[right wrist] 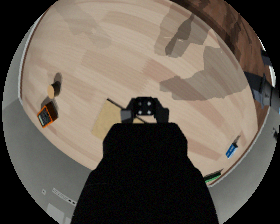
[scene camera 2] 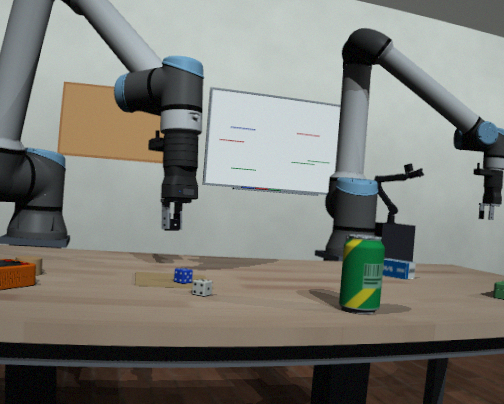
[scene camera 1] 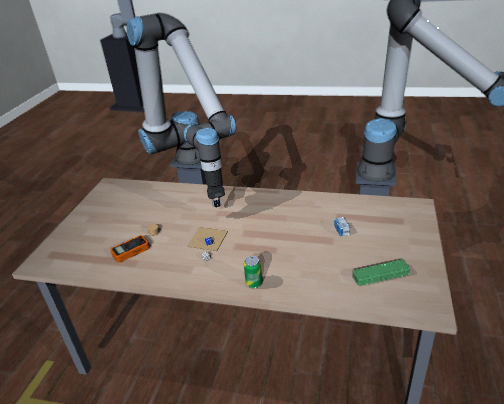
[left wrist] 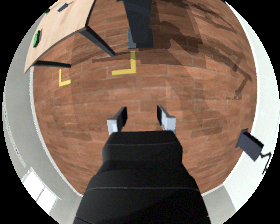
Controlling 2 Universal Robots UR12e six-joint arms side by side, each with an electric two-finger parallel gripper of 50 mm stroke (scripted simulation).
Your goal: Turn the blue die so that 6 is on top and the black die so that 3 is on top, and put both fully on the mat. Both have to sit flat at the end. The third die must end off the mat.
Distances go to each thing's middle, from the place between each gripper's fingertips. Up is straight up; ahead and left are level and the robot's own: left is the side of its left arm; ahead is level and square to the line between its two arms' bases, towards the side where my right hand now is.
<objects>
My right hand [scene camera 2: 171,229] is 140 mm short of the tan mat [scene camera 2: 147,279] and 110 mm above it.
</objects>
